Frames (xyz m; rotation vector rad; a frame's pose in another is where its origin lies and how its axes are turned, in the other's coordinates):
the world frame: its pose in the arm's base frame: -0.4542 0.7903 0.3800 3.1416 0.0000 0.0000
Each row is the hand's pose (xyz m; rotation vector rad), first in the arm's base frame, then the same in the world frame.
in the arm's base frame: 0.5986 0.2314 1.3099 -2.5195 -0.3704 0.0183
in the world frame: 1.0528 0.5589 -0.9299 0.5970 -0.0140 -0.2832
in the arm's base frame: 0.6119 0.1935 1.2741 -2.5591 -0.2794 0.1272
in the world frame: 1.0661 0.5968 -0.8941 0.5655 -0.0963 -0.2115
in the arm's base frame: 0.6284 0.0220 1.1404 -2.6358 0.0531 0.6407
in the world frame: 1.0826 0.7683 -0.7604 0.4326 -0.4695 0.0389
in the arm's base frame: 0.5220 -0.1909 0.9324 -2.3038 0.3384 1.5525
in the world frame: 0.9762 0.9812 -0.5524 0.3645 -1.1677 0.2545
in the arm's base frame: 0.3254 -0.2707 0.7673 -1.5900 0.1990 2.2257
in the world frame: 0.7796 1.0610 -0.3873 0.4656 -1.8685 0.1671
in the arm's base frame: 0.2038 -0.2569 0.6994 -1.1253 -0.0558 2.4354
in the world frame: 0.6580 1.0472 -0.3194 0.5723 -2.2273 -0.0510
